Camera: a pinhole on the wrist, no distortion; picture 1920 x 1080 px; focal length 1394.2 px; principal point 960.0 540.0 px. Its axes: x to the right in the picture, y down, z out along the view. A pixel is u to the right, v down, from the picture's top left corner.
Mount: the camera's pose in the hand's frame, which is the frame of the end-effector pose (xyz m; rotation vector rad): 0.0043 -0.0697 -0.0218 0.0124 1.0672 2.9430
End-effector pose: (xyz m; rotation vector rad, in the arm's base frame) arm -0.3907 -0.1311 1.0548 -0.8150 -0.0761 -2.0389
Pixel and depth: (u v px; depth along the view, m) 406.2 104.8 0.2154
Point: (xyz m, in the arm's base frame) -0.2812 -0.2332 1.1565
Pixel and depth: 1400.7 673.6 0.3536
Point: -0.1096 -0.0370 1.1741
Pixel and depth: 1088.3 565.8 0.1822
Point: -0.2900 -0.1073 1.1314
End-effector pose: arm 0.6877 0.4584 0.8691 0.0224 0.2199 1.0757
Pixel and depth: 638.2 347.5 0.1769
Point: 0.6740 0.5380 0.9649
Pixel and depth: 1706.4 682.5 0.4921
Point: 0.4625 0.3713 1.3185
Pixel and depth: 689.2 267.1 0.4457
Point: 0.5365 0.7006 1.1464
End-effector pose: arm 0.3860 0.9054 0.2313 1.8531 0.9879 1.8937
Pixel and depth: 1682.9 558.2 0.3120
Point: 0.6474 0.7688 0.1844
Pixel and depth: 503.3 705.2 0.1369
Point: 0.4716 0.9586 0.2653
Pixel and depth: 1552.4 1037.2 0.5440
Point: 0.9454 0.7977 0.1130
